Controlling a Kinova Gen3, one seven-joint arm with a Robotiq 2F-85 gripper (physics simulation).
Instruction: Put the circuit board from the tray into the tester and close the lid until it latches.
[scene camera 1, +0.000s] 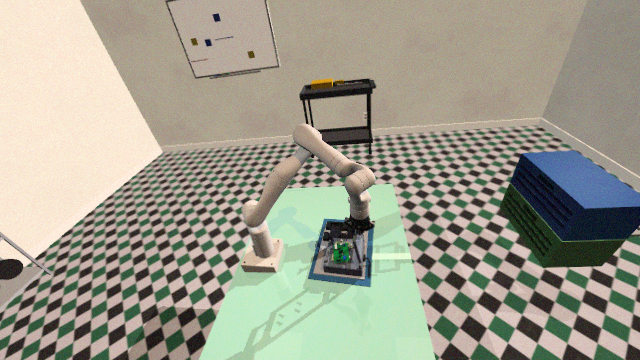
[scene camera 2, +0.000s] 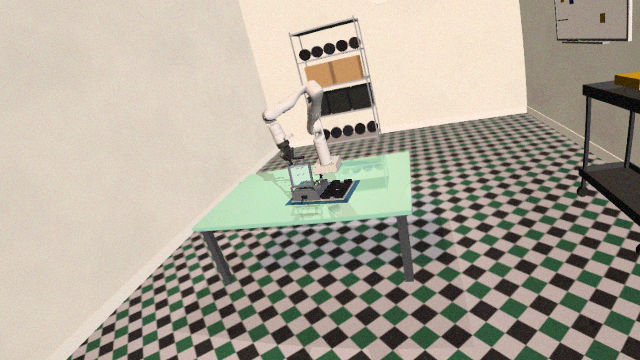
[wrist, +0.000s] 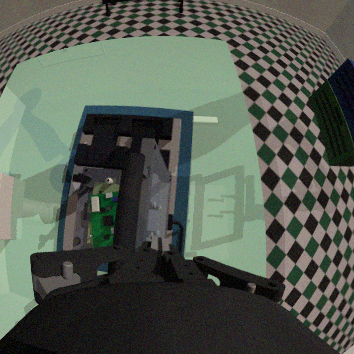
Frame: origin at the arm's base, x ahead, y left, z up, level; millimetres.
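Seen in the pictures: gripper, fingertip midpoint: (scene camera 1: 359, 233) (scene camera 2: 293, 165) (wrist: 157, 247); arm's base, link origin: (scene camera 1: 265, 250) (scene camera 2: 326, 162).
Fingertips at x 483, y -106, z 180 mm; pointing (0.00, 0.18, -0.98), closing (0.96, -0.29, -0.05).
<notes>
Pixels of each thing's top centre, then the offset from my fingertips to it. "spot": a spot on its surface instead. Level surfaces: height alone.
- green circuit board, top centre: (wrist: 105, 222) (scene camera 1: 340, 250) dx -91, dy +33, dz -149 mm
- blue mat, surface height: dz -236 mm
- green table, surface height: dz -238 mm
- tester's clear lid, top centre: (wrist: 155, 220) (scene camera 2: 297, 165) dx +2, dy +25, dz -7 mm
- black tray, surface spot: (wrist: 105, 128) (scene camera 1: 336, 227) spot: dx -99, dy +255, dz -220 mm
The green circuit board (scene camera 1: 341, 252) (wrist: 103, 218) lies inside the grey tester (scene camera 1: 341, 269) (scene camera 2: 305, 194). The tester stands on a blue mat (scene camera 1: 340, 280) (wrist: 184, 168) on the green table (scene camera 1: 318, 321) (scene camera 2: 372, 186) (wrist: 140, 70). The tester's clear lid (scene camera 2: 299, 173) stands almost upright. The black tray (scene camera 1: 334, 228) (scene camera 2: 336, 188) (wrist: 105, 128) sits on the same mat, beside the tester. My gripper (scene camera 1: 357, 232) (scene camera 2: 289, 157) (wrist: 157, 247) is shut and empty. It points down, just above the lid's top edge.
The arm's base (scene camera 1: 261, 261) (scene camera 2: 326, 166) is bolted to the table beside the mat. A black cart (scene camera 1: 338, 89) and a whiteboard (scene camera 1: 222, 36) stand by the far wall. A metal shelf rack (scene camera 2: 322, 28) with boxes stands behind the table.
</notes>
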